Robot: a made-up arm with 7 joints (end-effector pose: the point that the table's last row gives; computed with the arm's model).
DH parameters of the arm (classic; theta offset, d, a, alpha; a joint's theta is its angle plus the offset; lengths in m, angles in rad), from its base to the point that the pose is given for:
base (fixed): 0 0.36 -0.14 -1.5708
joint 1: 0 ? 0.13 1.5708
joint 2: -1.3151 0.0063 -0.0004 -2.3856
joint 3: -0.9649 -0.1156 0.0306 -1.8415
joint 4: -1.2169 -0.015 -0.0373 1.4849
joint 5: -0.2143 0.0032 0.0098 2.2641
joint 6: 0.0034 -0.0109 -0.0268 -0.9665
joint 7: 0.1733 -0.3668 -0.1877 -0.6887
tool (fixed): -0.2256 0.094 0 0
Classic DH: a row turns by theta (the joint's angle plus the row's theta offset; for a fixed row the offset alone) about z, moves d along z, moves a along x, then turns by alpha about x.
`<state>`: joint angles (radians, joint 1 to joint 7).
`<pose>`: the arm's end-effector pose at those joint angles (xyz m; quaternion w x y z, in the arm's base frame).
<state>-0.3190 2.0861 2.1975 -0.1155 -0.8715 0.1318 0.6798</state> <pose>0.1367 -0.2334 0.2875 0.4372 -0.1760 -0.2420 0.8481</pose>
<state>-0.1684 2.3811 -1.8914 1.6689 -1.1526 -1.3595 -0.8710</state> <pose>-0.3220 0.0501 0.5384 0.3824 0.8815 -0.0887 0.2624</pose>
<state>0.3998 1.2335 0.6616 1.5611 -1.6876 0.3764 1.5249</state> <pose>0.1662 0.0515 0.7086 0.3872 0.7138 0.4065 -0.4188</pose>
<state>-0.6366 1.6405 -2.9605 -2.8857 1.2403 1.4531 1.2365</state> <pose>-0.3843 0.1256 0.5827 0.5391 -0.5539 0.6345 0.0042</pose>
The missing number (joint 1, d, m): 0.08
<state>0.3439 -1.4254 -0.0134 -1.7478 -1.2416 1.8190 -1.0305</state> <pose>0.1660 0.4043 0.3121 0.7821 0.1969 -0.4919 -0.3281</pose>
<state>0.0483 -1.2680 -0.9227 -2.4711 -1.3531 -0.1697 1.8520</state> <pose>-0.2197 0.1703 0.2061 0.5330 0.4530 -0.3476 0.6244</pose>
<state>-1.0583 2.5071 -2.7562 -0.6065 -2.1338 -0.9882 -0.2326</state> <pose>-0.2754 0.2549 0.4020 0.9604 -0.1374 0.0640 -0.2339</pose>
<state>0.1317 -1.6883 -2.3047 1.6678 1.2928 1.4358 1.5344</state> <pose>0.1173 0.1014 0.7517 0.0650 0.5388 -0.5376 -0.6454</pose>
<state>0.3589 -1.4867 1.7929 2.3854 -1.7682 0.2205 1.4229</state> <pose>0.0466 0.1139 0.7291 0.2527 -0.0054 0.8920 0.3748</pose>
